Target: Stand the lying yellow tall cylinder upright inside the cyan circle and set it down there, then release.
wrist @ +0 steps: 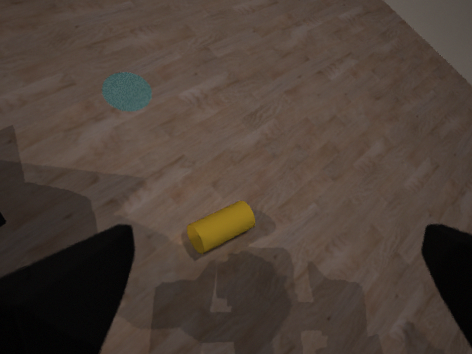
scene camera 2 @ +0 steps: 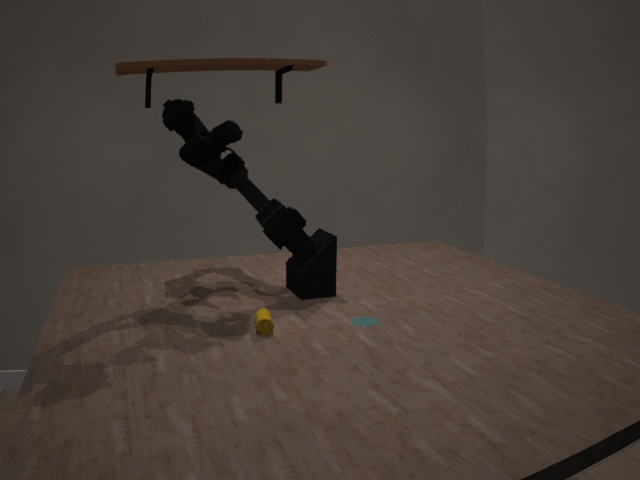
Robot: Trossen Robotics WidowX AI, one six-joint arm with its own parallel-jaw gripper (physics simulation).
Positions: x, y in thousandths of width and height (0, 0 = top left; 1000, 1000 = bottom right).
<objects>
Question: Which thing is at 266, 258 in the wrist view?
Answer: A cyan circle.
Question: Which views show my gripper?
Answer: The wrist view and scene camera 2: all of them.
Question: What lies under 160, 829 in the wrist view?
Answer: My gripper.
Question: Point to a yellow tall cylinder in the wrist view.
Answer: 435, 662
</objects>
